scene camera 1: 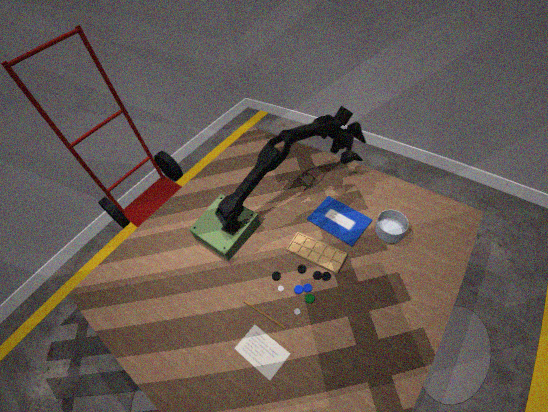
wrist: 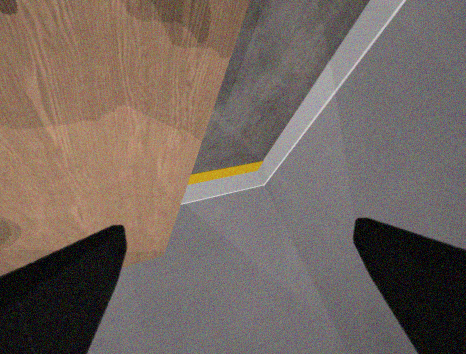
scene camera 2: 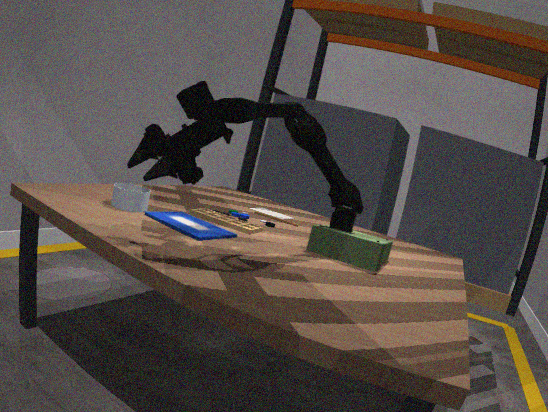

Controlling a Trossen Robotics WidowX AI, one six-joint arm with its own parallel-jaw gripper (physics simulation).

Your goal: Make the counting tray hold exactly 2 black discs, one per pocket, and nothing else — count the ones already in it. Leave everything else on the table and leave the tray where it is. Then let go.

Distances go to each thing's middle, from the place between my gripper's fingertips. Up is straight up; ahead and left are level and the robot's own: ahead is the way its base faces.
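White bowl point(scene camera 2: 128, 197): 220 mm ahead of my hand, 250 mm to the right, 120 mm below. Tan counting tray point(scene camera 1: 323, 255): 470 mm to the right of my hand, 140 mm below. Nearest to my hand of the things named here, going by their middles: the bowl.
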